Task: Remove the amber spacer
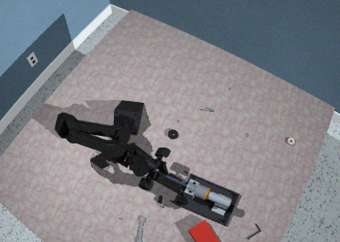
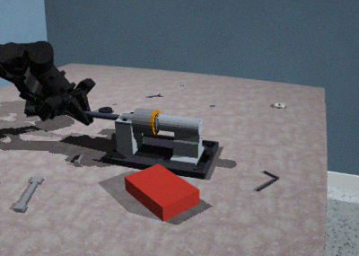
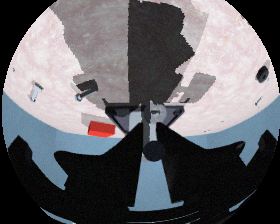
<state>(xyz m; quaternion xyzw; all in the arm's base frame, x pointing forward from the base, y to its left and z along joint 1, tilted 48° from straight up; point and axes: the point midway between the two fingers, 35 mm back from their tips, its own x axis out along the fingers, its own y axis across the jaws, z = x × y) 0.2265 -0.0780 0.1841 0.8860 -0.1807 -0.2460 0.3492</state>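
Now: hand 90 mm short of the dark shaft and 10 mm to the left of it. The rest, counted from my hand: black disc (220 mm to the left, 80 mm below, 20 mm behind); grey spacer (170 mm ahead, 30 mm to the right); amber spacer (190 mm ahead, 30 mm to the right).
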